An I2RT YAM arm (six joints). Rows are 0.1 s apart.
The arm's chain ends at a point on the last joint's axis. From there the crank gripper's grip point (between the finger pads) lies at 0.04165 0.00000 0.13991 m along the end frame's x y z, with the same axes.
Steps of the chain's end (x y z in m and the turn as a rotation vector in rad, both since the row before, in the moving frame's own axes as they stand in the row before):
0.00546, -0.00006, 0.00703, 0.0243, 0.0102, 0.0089
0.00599, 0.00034, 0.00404, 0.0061, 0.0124, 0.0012
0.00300, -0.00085, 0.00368, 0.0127, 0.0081, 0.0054
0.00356, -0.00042, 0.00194, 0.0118, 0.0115, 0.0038
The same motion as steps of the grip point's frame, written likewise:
0.00690, -0.00308, 0.00656, 0.0243, 0.0102, 0.0089
0.00772, -0.00046, 0.00351, 0.0061, 0.0124, 0.0012
0.00414, -0.00240, 0.00333, 0.0127, 0.0081, 0.0054
0.00517, -0.00191, 0.00144, 0.0118, 0.0115, 0.0038

